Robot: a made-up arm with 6 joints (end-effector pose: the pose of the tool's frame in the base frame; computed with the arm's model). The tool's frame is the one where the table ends.
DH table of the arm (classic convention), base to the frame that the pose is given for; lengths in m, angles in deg. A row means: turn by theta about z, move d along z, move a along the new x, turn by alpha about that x. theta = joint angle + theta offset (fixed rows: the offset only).
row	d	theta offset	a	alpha
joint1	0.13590	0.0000	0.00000	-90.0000
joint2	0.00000	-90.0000	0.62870	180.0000
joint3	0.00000	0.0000	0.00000	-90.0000
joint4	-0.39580	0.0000	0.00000	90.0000
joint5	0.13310	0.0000	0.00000	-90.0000
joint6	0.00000	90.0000	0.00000	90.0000
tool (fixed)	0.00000	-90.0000	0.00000	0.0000
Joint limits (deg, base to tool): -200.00..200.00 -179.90..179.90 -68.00..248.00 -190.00..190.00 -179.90..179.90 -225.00..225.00
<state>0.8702 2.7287 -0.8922 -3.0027 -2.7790 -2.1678</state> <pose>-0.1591 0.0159 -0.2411 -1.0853 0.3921 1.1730</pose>
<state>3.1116 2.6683 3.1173 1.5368 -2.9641 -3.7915</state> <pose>-0.5850 0.0221 -0.1320 2.1836 0.4171 -0.4156</pose>
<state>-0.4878 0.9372 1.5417 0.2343 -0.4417 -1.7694</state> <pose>0.6591 -0.4962 0.7585 1.4704 -0.5878 -0.3256</pose>
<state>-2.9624 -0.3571 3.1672 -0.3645 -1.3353 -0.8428</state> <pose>0.5728 0.2301 0.6211 -1.7873 -0.3040 -1.0231</pose>
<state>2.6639 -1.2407 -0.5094 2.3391 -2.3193 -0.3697</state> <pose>0.2808 -0.2495 0.6753 -0.1997 0.0675 0.0862</pose>
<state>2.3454 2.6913 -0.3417 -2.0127 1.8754 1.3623</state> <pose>0.0523 -0.1348 -0.3534 -2.3240 -1.4297 -0.4171</pose>
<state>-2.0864 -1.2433 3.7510 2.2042 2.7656 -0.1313</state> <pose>0.2570 0.2936 -0.0122 -0.0171 -1.0155 0.3074</pose>
